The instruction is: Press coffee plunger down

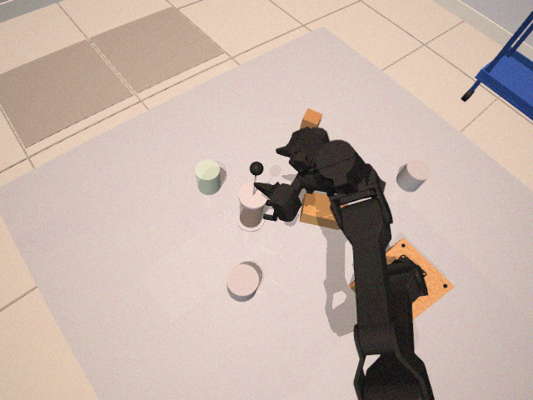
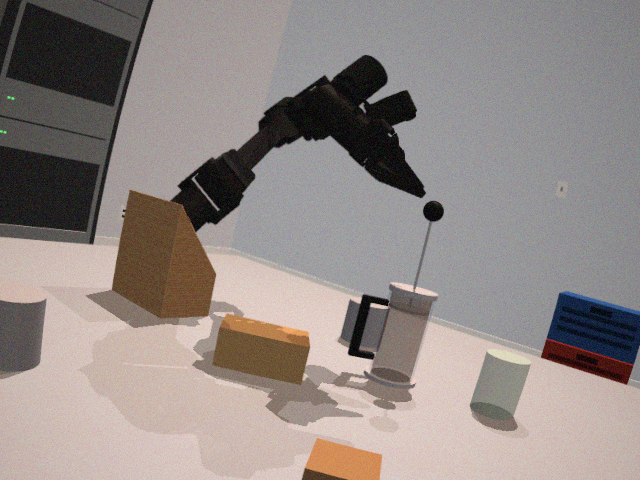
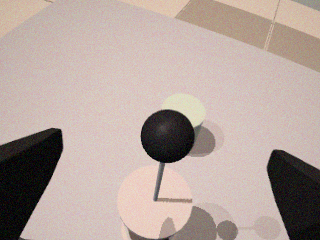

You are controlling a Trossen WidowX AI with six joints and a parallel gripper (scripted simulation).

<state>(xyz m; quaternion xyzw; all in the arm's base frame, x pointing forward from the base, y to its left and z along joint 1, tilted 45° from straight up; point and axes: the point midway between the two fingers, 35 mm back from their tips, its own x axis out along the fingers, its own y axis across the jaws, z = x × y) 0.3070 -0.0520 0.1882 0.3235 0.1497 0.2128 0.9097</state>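
Right now my gripper tip is 1 cm short of the glass coffee press and 14 cm above it. From my gripper tip the other things lie so: orange box 10 cm behind, 15 cm to the right, 24 cm below; pale green cylinder 17 cm ahead, 2 cm to the left, 22 cm below.
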